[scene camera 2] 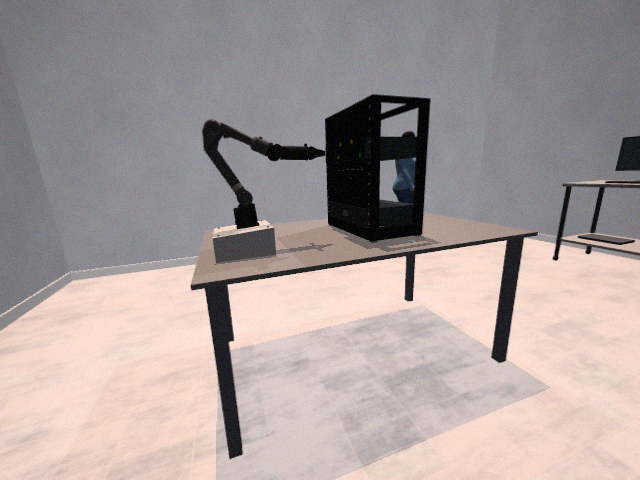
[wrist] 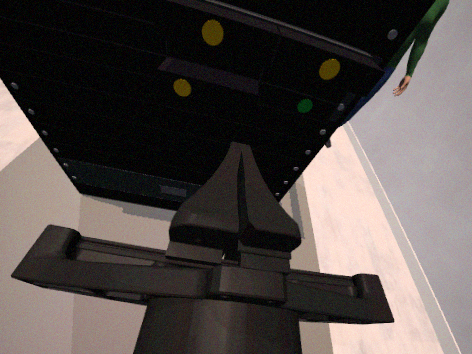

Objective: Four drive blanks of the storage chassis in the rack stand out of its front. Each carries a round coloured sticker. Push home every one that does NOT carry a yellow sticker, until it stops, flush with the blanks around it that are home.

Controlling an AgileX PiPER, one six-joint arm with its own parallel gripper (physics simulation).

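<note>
The black rack [scene camera 2: 375, 170] stands on the table. Its dark chassis front shows three yellow stickers: upper left [wrist: 212, 32], upper right [wrist: 329, 69] and lower left [wrist: 182, 87]. A green sticker [wrist: 305, 105] [scene camera 2: 359, 155] is at lower right. A lighter strip [wrist: 210, 75] runs between the two left yellow stickers, like the face of a blank standing out. No such strip shows around the green one; blank depths are hard to tell in the dark. My gripper [scene camera 2: 324, 152] [wrist: 237, 154] is shut and empty, its tips in front of the rack and below the stickers in the wrist view.
The arm's white base box [scene camera 2: 244, 245] stands on the left of the table [scene camera 2: 485, 229]. A person in blue [scene camera 2: 404, 178] shows through the rack's open side. A person in green [wrist: 422, 42] is beyond the rack. A second table [scene camera 2: 589, 182] with a monitor is at far right.
</note>
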